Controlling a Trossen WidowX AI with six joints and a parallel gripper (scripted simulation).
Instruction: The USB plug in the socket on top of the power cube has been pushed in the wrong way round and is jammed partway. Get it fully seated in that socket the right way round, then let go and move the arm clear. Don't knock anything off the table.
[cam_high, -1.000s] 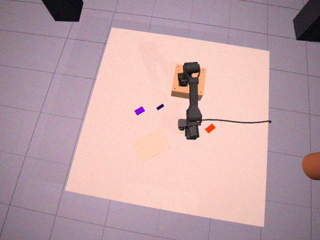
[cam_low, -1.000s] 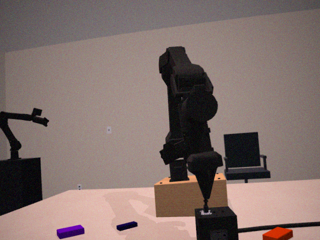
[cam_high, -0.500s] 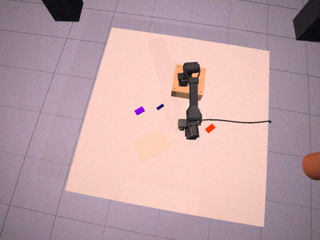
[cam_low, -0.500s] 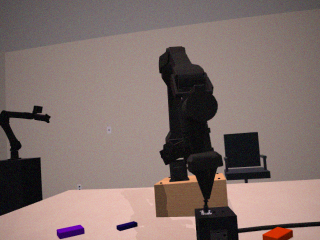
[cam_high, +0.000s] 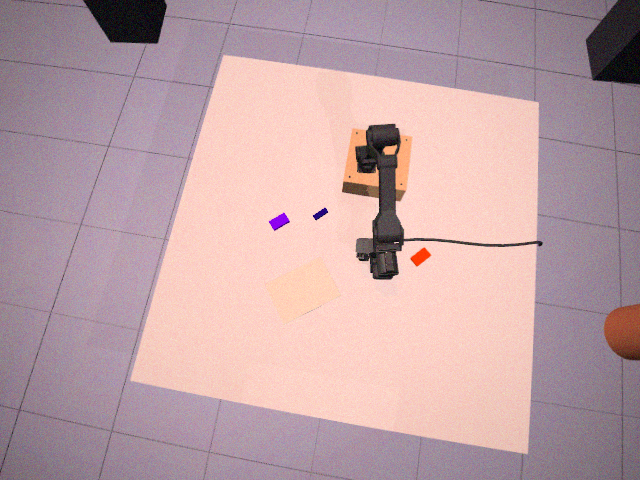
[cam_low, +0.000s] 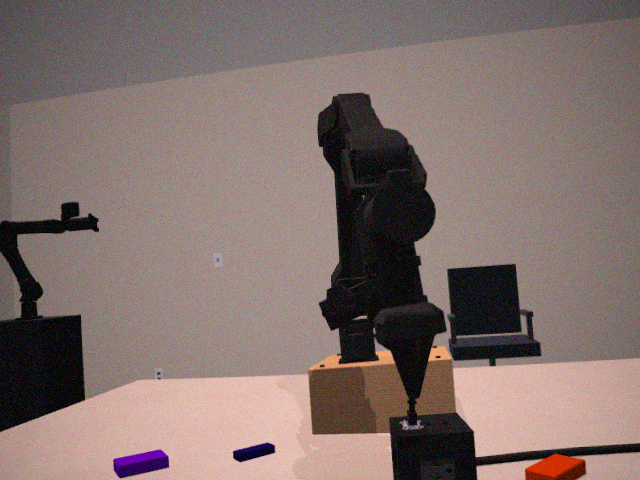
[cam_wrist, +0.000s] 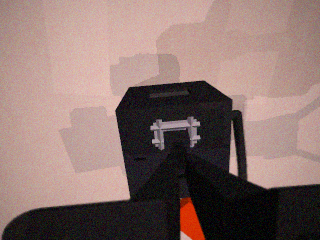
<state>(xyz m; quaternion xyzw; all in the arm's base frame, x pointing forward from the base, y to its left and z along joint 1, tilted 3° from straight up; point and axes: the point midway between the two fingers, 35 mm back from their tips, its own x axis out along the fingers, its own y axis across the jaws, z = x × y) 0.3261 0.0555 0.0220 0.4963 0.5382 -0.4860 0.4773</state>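
Right now the dark USB plug is 2 cm below my gripper tip. The rest, counted from my gripper tip: dark blue block 17 cm behind, 21 cm to the right, 10 cm below; silver-framed socket 4 cm below; orange block 3 cm behind, 15 cm to the left, 10 cm below.
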